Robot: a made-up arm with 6 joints. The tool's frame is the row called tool. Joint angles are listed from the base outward. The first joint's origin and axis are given. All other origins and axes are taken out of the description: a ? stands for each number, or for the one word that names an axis. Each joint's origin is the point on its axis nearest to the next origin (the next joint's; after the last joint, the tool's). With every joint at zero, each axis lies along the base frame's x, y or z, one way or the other. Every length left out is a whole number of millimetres.
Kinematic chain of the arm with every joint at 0, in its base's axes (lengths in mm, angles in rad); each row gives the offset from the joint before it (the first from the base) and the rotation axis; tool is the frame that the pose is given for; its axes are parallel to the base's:
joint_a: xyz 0 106 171 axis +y
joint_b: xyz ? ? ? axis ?
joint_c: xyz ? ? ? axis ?
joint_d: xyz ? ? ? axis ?
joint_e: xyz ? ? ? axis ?
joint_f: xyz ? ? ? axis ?
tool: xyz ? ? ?
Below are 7 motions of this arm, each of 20 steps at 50 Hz.
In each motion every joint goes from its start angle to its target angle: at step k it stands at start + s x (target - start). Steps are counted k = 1, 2, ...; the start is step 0. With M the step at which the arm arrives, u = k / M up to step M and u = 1 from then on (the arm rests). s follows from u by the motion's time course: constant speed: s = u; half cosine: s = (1 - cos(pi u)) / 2; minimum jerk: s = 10 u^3 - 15 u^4 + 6 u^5.
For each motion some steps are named. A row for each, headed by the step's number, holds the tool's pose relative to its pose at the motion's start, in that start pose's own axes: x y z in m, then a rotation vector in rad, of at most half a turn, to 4 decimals.
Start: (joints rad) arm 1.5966 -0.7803 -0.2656 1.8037 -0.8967 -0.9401
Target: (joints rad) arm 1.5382 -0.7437 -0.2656 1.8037 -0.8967 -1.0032
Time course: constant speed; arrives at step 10
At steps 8, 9, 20:
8: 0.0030 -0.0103 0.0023 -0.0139 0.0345 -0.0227
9: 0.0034 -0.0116 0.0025 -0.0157 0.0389 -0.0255
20: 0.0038 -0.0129 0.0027 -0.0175 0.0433 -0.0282

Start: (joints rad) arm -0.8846 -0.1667 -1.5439 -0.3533 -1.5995 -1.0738
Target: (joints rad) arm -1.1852 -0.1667 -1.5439 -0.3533 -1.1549 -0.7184
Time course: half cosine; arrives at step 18
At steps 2, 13, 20:
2: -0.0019 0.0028 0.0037 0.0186 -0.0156 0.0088
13: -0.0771 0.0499 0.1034 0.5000 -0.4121 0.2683
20: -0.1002 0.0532 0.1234 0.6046 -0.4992 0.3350

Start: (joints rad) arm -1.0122 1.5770 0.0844 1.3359 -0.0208 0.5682
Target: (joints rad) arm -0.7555 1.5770 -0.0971 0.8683 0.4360 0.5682
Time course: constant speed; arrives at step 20
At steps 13, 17, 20:
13: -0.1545 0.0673 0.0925 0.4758 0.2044 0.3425
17: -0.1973 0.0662 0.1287 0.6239 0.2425 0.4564
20: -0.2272 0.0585 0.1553 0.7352 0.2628 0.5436

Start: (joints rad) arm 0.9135 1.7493 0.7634 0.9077 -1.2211 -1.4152
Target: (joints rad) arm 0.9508 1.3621 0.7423 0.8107 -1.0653 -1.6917
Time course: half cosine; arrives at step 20
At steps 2, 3, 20:
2: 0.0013 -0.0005 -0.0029 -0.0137 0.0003 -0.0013
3: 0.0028 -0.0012 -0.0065 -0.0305 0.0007 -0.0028
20: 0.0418 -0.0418 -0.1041 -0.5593 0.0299 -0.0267

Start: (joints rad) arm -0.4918 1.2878 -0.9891 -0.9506 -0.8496 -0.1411
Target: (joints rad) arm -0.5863 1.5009 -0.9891 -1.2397 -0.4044 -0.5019
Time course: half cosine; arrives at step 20
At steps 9, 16, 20:
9: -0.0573 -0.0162 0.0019 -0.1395 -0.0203 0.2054
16: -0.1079 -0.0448 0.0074 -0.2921 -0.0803 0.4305
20: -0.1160 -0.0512 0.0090 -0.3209 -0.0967 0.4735

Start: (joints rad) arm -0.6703 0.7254 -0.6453 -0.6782 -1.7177 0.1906
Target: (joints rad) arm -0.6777 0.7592 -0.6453 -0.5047 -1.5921 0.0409
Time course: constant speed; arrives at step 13
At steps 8, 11, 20:
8: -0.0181 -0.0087 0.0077 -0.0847 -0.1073 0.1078
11: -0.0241 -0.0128 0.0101 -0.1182 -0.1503 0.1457
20: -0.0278 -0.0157 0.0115 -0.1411 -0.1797 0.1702

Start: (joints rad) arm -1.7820 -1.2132 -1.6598 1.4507 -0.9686 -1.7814
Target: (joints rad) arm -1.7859 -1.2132 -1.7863 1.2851 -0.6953 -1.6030
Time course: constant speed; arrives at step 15
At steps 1, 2, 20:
1: -0.0022 0.0028 0.0022 0.0176 -0.0279 0.0039
2: -0.0045 0.0055 0.0045 0.0352 -0.0557 0.0081
20: -0.0427 0.0381 0.0328 0.2713 -0.4109 0.0885

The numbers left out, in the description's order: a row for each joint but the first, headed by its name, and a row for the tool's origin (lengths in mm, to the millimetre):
joint_b: xyz -48 0 202, axis +z
joint_c: xyz -25 -151 0, axis -y
joint_d: xyz 178 0 -91, axis -x
joint_e: xyz 0 -79 51, axis +z
joint_f: xyz 21 225 0, axis +x
tool: xyz 0 67 -173

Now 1 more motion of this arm.
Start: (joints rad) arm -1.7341 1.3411 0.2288 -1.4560 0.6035 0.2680
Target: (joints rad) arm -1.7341 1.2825 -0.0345 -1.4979 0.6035 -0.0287
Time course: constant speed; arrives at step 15
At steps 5, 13, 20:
5: 0.0064 -0.0210 -0.0026 -0.0958 -0.0329 -0.0842
13: 0.0103 -0.0561 -0.0028 -0.2471 -0.0726 -0.2247
20: 0.0099 -0.0649 -0.0021 -0.2843 -0.0799 -0.2608

